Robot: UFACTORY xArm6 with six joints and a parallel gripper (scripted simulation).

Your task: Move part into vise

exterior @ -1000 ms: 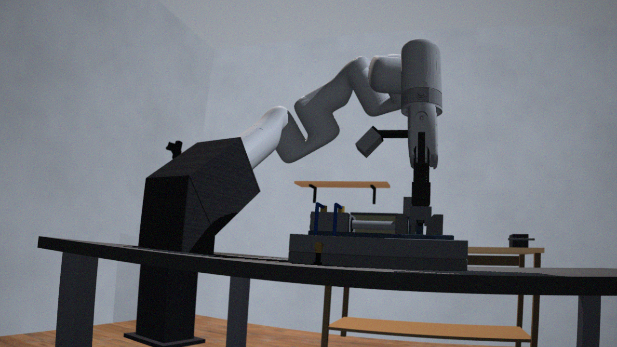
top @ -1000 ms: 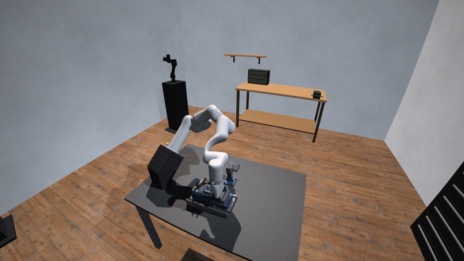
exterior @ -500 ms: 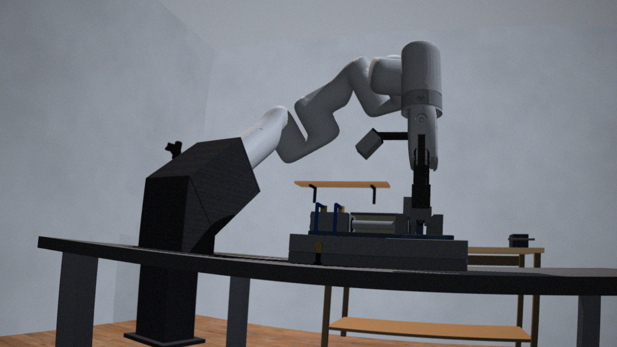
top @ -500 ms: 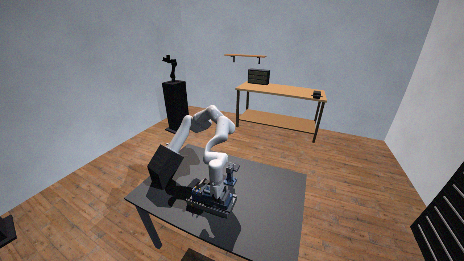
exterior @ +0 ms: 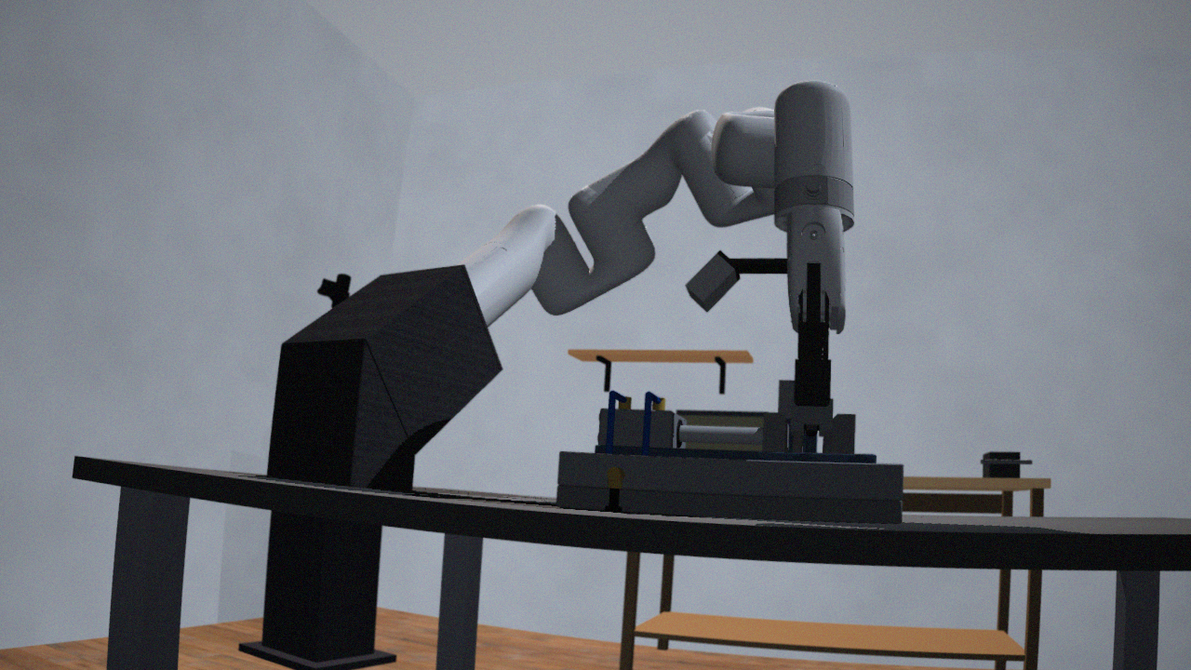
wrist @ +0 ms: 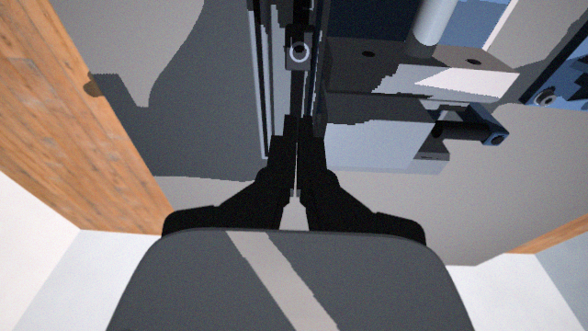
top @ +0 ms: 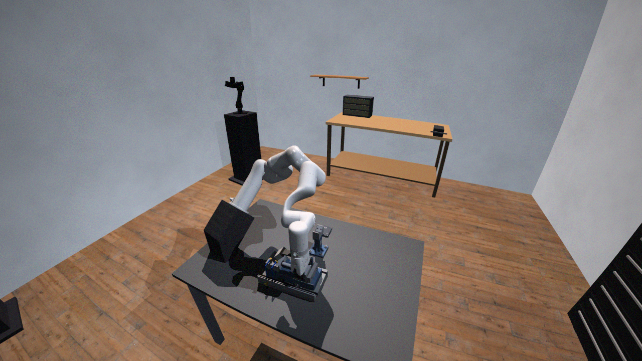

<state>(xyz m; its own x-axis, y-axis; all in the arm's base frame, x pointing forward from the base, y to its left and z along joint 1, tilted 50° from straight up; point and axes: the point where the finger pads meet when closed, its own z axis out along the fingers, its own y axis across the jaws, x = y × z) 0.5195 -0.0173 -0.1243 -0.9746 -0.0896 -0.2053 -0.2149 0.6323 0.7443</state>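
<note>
Right now my hand is 4 cm to the right of the part, 3 cm above it and 1 cm past it. From my hand the other things lie so: moving jaw: 6 cm to the left, 5 cm behind, 4 cm below; then work stop: 11 cm to the left, 3 cm below, 2 cm behind; then fixed jaw: 7 cm to the left, 4 cm below, 1 cm ahead.
</note>
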